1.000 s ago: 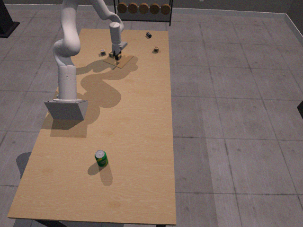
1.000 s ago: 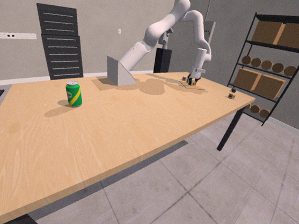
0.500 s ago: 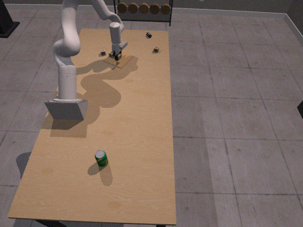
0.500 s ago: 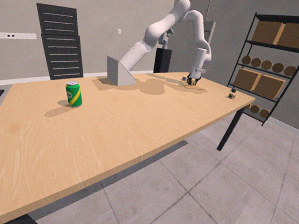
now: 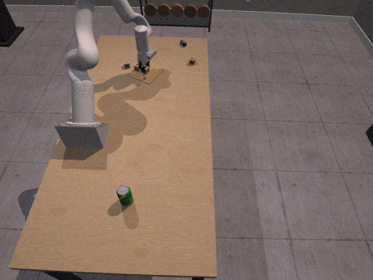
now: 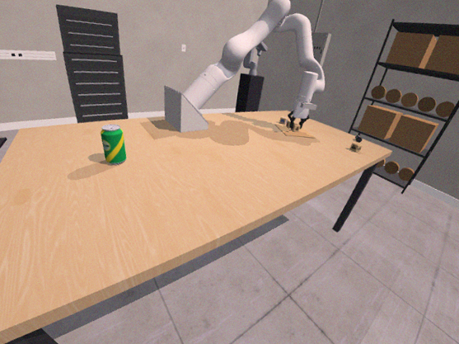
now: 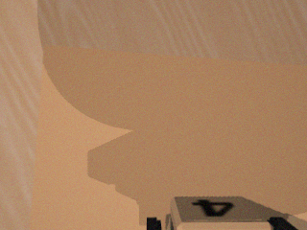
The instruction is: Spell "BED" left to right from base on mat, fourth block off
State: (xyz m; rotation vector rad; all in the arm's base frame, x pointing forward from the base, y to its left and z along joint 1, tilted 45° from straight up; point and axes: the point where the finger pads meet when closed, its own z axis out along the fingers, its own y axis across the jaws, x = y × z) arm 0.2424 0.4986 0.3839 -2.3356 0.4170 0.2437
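My hand is 40 mm above the tan mat. The rest, counted from my hand: green can 1020 mm to the right, 70 mm ahead, 20 mm above; then wooden letter block 340 mm ahead, 150 mm to the left, 20 mm below; then small dark object 390 mm to the left, 240 mm ahead, 20 mm below.
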